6 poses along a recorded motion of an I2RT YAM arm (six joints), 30 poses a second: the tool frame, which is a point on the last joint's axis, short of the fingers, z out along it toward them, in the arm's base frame.
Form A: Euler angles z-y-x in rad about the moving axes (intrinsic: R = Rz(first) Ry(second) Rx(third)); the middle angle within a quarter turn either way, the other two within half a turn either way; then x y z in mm.
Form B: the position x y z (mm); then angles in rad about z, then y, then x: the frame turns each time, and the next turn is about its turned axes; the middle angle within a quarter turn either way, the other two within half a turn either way. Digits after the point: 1 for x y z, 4 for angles.
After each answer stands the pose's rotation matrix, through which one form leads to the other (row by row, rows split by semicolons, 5 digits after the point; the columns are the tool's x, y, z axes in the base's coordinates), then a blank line. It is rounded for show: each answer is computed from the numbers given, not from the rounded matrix.
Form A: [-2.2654, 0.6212, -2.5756, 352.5, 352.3, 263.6]
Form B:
[352.5, 352.3, 263.6, -2.2654, 0.6212, -2.5756]
-0.52050 -0.44872 0.72645; -0.62477 0.78006 0.03419; -0.58201 -0.43607 -0.68637

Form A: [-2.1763, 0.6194, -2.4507, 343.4, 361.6, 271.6]
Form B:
[343.4, 361.6, 271.6, -2.1763, 0.6194, -2.4507]
-0.46344 -0.42310 0.77859; -0.66947 0.74282 0.00518; -0.58055 -0.51885 -0.62751

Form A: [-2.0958, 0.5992, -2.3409, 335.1, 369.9, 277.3]
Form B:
[335.1, 369.9, 277.3, -2.0958, 0.5992, -2.3409]
-0.41390 -0.39953 0.81796; -0.71457 0.69928 -0.02002; -0.56398 -0.59278 -0.57492

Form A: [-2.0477, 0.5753, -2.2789, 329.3, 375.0, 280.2]
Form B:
[329.3, 375.0, 280.2, -2.0477, 0.5753, -2.2789]
-0.38514 -0.38811 0.83728; -0.74541 0.66572 -0.03429; -0.54409 -0.63732 -0.54570

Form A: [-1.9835, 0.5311, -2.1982, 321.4, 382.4, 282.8]
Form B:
[321.4, 382.4, 282.8, -1.9835, 0.5311, -2.1982]
-0.34584 -0.37330 0.86084; -0.78986 0.61106 -0.05234; -0.50648 -0.69804 -0.50618

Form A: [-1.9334, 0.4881, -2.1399, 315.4, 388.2, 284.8]
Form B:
[315.4, 388.2, 284.8, -1.9334, 0.4881, -2.1399]
-0.31329 -0.36371 0.87725; -0.82579 0.56049 -0.06253; -0.46895 -0.74402 -0.47595

